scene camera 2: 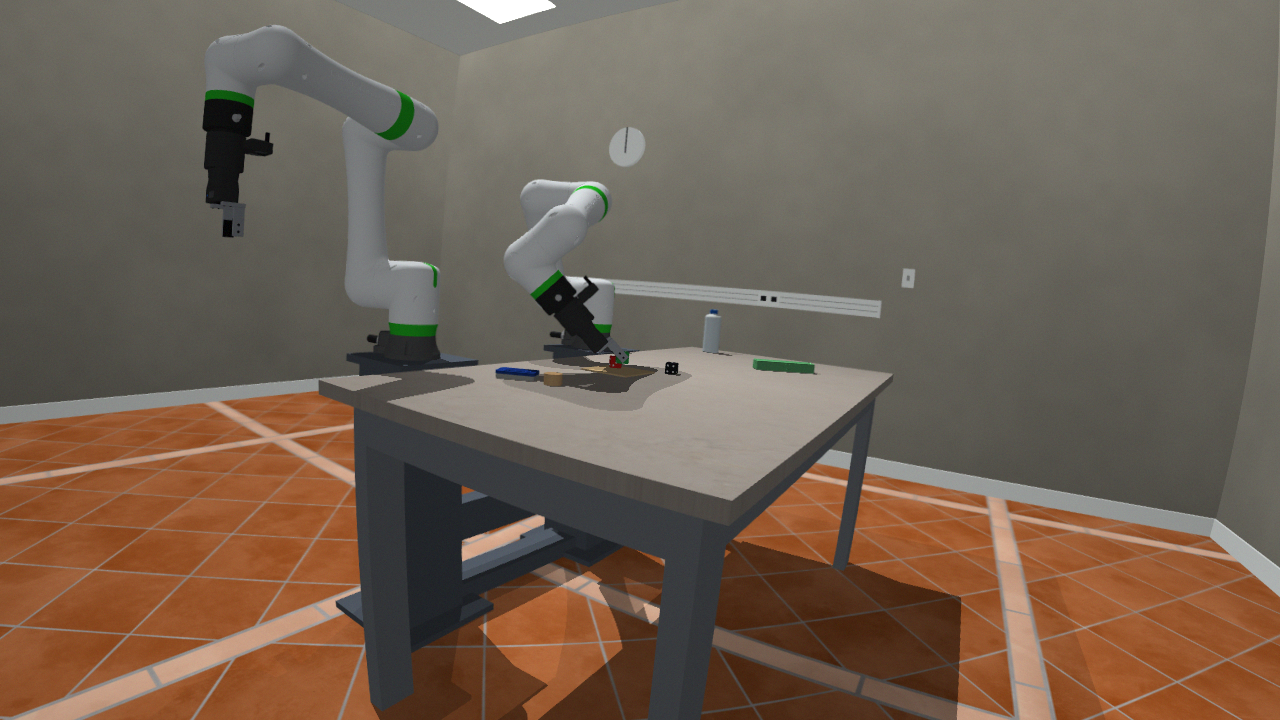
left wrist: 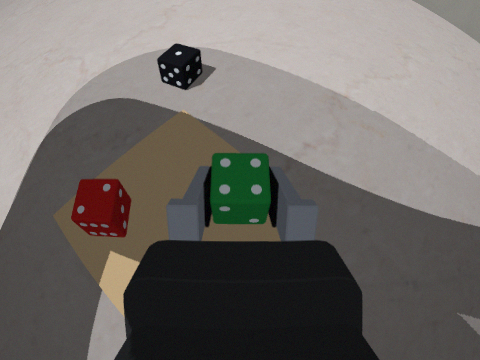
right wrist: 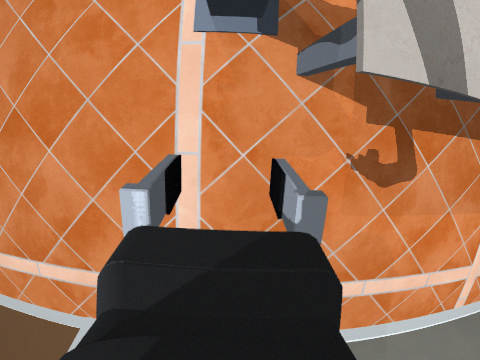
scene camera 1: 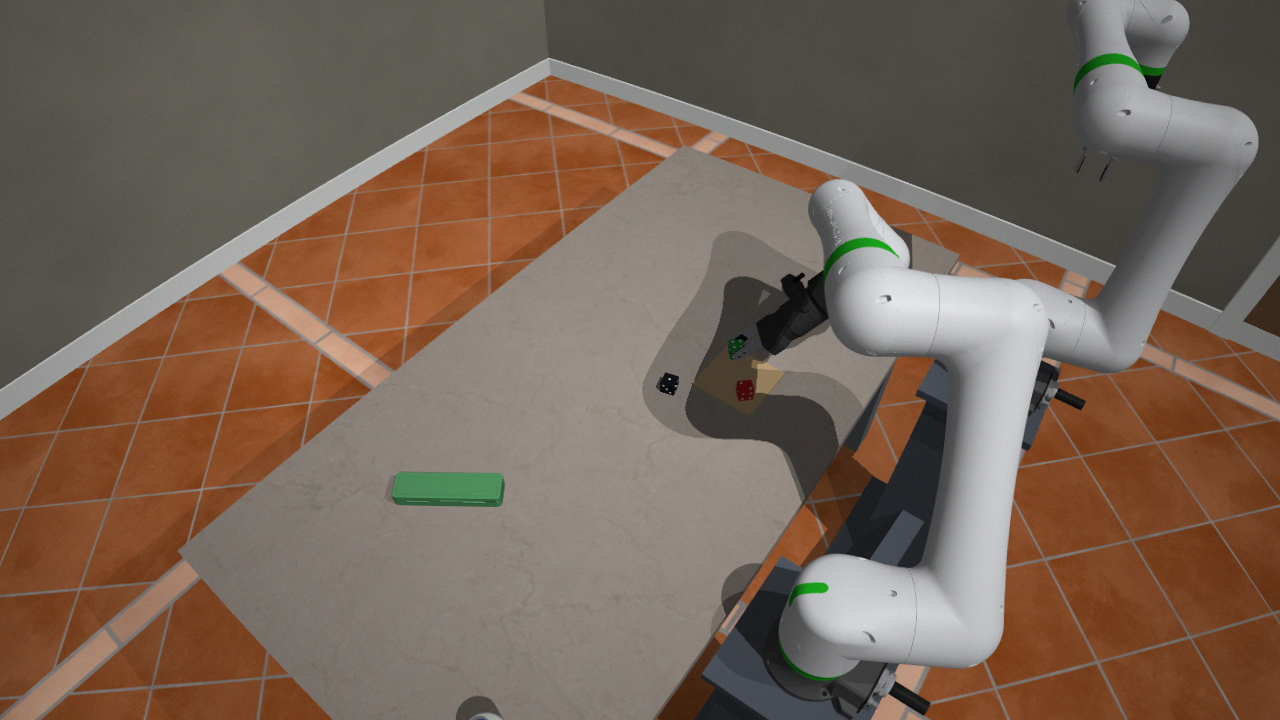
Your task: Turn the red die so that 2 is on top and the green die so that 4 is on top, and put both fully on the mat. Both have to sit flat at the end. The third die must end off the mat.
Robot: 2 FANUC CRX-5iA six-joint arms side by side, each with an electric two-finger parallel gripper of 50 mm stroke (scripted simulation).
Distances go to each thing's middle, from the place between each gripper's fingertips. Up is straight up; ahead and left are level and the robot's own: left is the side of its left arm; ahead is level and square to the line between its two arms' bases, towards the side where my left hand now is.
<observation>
My left hand (scene camera 1: 733,350) is 3 cm past the tan mat (scene camera 1: 719,379), 4 cm to the right of it and 5 cm above it. The rest, counted from my left hand: red die (left wrist: 101,208) 6 cm behind, 7 cm to the left, 3 cm below; then green die (left wrist: 240,193) 1 cm below; then black die (left wrist: 180,65) 7 cm ahead, 15 cm to the left, 4 cm below.
My right hand (scene camera 2: 232,236) is 420 mm short of the green die, 800 mm to the right of it and 250 mm above it. Also, from my right hand: tan mat 390 mm ahead, 830 mm to the left, 290 mm below; then red die 350 mm ahead, 860 mm to the left, 270 mm below; then black die 480 mm ahead, 940 mm to the left, 270 mm below.
</observation>
